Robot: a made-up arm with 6 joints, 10 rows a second.
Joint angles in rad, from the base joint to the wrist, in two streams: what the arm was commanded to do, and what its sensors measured. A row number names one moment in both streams.
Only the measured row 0 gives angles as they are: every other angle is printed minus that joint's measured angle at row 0.
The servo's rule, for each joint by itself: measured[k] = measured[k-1] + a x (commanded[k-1-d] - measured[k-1]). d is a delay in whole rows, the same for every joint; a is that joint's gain. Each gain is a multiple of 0.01, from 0.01 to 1. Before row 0 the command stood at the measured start. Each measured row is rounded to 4 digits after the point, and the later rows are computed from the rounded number. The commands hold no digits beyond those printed.
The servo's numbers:
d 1
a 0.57 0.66 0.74 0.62 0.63 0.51
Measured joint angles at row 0:
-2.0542 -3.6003 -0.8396 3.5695 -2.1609 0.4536
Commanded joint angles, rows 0 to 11:
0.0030 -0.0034 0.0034 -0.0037 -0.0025 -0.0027
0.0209 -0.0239 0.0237 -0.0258 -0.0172 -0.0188
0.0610 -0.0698 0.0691 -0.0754 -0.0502 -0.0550
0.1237 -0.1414 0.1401 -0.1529 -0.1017 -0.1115
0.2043 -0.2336 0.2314 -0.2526 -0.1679 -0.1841
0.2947 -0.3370 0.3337 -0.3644 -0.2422 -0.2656
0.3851 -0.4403 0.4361 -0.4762 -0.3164 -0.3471
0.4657 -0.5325 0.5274 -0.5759 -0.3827 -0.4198
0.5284 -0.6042 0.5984 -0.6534 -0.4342 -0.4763
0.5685 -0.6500 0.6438 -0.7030 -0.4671 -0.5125
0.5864 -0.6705 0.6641 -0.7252 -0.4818 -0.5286
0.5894 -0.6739 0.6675 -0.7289 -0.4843 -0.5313
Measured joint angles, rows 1 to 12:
0.0000 0.0000 0.0000 0.0000 0.0000 0.0000
0.0017 -0.0022 0.0025 -0.0023 -0.0016 -0.0014
0.0126 -0.0165 0.0182 -0.0169 -0.0114 -0.0103
0.0402 -0.0517 0.0559 -0.0532 -0.0358 -0.0331
0.0878 -0.1109 0.1182 -0.1150 -0.0773 -0.0731
0.1542 -0.1919 0.2020 -0.2003 -0.1344 -0.1297
0.2343 -0.2877 0.2995 -0.3020 -0.2023 -0.1990
0.3203 -0.3884 0.4006 -0.4100 -0.2742 -0.2745
0.4032 -0.4835 0.4944 -0.5129 -0.3426 -0.3486
0.4746 -0.5632 0.5714 -0.6000 -0.4003 -0.4137
0.5281 -0.6205 0.6250 -0.6639 -0.4424 -0.4641
0.5613 -0.6535 0.6539 -0.7019 -0.4672 -0.4970

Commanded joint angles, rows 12 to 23:
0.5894 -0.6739 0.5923 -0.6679 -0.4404 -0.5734
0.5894 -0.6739 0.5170 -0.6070 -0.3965 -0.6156
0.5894 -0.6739 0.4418 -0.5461 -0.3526 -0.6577
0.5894 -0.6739 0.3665 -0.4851 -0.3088 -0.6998
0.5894 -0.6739 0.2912 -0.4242 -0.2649 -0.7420
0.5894 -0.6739 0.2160 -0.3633 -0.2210 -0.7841
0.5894 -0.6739 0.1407 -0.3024 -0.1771 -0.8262
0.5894 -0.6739 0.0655 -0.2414 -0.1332 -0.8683
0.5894 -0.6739 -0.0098 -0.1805 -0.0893 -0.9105
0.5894 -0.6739 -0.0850 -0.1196 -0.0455 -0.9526
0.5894 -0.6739 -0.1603 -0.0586 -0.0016 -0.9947
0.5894 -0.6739 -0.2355 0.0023 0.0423 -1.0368
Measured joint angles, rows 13 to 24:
0.5773 -0.6670 0.6640 -0.7186 -0.4780 -0.5145
0.5842 -0.6716 0.6109 -0.6872 -0.4543 -0.5445
0.5872 -0.6731 0.5414 -0.6375 -0.4179 -0.5808
0.5885 -0.6736 0.4677 -0.5808 -0.3768 -0.6200
0.5890 -0.6738 0.3928 -0.5215 -0.3340 -0.6607
0.5892 -0.6739 0.3176 -0.4612 -0.2905 -0.7022
0.5893 -0.6739 0.2424 -0.4005 -0.2467 -0.7440
0.5894 -0.6739 0.1671 -0.3397 -0.2029 -0.7859
0.5894 -0.6739 0.0919 -0.2788 -0.1590 -0.8279
0.5894 -0.6739 0.0166 -0.2179 -0.1151 -0.8700
0.5894 -0.6739 -0.0586 -0.1570 -0.0713 -0.9121
0.5894 -0.6739 -0.1339 -0.0960 -0.0274 -0.9542

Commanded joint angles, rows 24 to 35:
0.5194 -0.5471 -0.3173 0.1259 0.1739 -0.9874
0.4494 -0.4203 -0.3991 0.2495 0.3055 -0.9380
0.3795 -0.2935 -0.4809 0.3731 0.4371 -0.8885
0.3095 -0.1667 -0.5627 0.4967 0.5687 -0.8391
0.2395 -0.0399 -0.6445 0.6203 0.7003 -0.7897
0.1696 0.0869 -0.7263 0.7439 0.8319 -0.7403
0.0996 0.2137 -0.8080 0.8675 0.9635 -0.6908
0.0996 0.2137 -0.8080 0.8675 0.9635 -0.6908
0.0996 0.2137 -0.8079 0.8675 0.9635 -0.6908
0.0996 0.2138 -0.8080 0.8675 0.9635 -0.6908
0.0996 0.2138 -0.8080 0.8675 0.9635 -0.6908
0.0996 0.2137 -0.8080 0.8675 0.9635 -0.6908
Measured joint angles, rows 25 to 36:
0.5894 -0.6739 -0.2091 -0.0351 0.0165 -0.9963
0.5495 -0.5902 -0.2892 0.0647 0.1157 -0.9918
0.4924 -0.4781 -0.3705 0.1793 0.2353 -0.9644
0.4280 -0.3563 -0.4522 0.2995 0.3624 -0.9257
0.3605 -0.2312 -0.5340 0.4218 0.4924 -0.8815
0.2915 -0.1049 -0.6158 0.5449 0.6234 -0.8347
0.2220 0.0217 -0.6976 0.6683 0.7548 -0.7866
0.1522 0.1484 -0.7793 0.7918 0.8863 -0.7377
0.1222 0.1915 -0.8005 0.8387 0.9349 -0.7138
0.1093 0.2062 -0.8060 0.8566 0.9529 -0.7021
0.1038 0.2112 -0.8075 0.8634 0.9596 -0.6963
0.1014 0.2129 -0.8079 0.8659 0.9621 -0.6935

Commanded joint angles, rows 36 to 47:
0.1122 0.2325 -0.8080 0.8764 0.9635 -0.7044
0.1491 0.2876 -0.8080 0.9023 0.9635 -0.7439
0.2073 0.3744 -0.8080 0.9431 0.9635 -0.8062
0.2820 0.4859 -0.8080 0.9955 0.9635 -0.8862
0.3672 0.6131 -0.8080 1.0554 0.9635 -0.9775
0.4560 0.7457 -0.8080 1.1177 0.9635 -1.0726
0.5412 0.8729 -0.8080 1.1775 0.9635 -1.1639
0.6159 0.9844 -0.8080 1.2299 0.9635 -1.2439
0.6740 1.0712 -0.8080 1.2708 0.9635 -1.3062
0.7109 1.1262 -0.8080 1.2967 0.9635 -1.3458
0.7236 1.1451 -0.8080 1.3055 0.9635 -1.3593
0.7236 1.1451 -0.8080 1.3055 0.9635 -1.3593
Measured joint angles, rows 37 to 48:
0.1004 0.2134 -0.8080 0.8669 0.9630 -0.6921
0.1071 0.2260 -0.8080 0.8728 0.9633 -0.6984
0.1310 0.2667 -0.8080 0.8911 0.9634 -0.7216
0.1745 0.3378 -0.8080 0.9233 0.9635 -0.7647
0.2358 0.4355 -0.8080 0.9681 0.9635 -0.8267
0.3107 0.5527 -0.8080 1.0222 0.9635 -0.9036
0.3935 0.6801 -0.8080 1.0814 0.9635 -0.9898
0.4777 0.8073 -0.8080 1.1410 0.9635 -1.0786
0.5565 0.9242 -0.8080 1.1961 0.9635 -1.1629
0.6235 1.0212 -0.8080 1.2424 0.9635 -1.2360
0.6733 1.0905 -0.8080 1.2761 0.9635 -1.2920
0.7020 1.1265 -0.8080 1.2943 0.9635 -1.3263

